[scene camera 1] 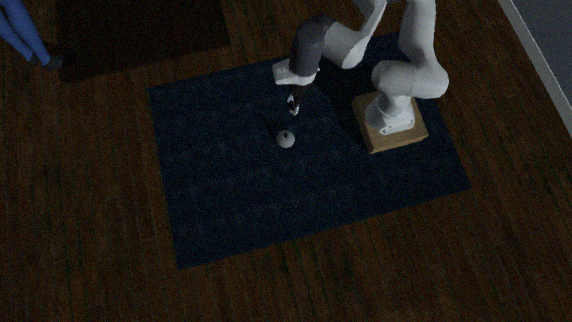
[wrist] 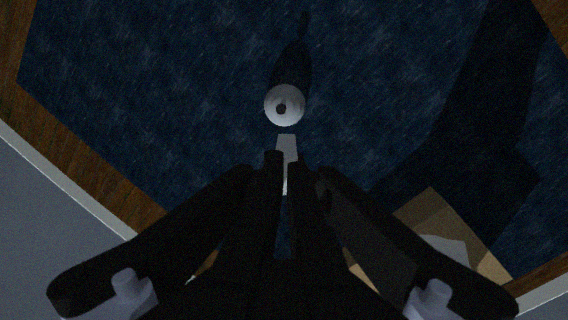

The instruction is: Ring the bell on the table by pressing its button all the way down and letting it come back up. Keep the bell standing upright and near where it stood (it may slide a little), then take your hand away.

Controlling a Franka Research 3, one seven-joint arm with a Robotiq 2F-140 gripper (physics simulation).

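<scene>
The bell (scene camera 1: 285,139) (wrist: 292,116) is a small white dome with a dark button (scene camera 1: 285,134) (wrist: 281,108) on top. It stands upright on the dark blue table top (scene camera 1: 225,200) (wrist: 175,75). My gripper (scene camera 1: 294,112) (wrist: 286,147) is shut and empty, its pale fingertips together and pointing down. In the scene view the fingertips show just above and slightly right of the bell in the picture; in the wrist view the bell shows just beyond them. The fingertips look apart from the bell, raised above the table top.
The robot's base stands on a wooden block (scene camera 1: 400,142) (wrist: 425,210) at the right of the table top. The arm's shadow falls on the table top between block and bell. A person's blue-clad legs (scene camera 1: 22,30) show at the upper left, on the wooden floor.
</scene>
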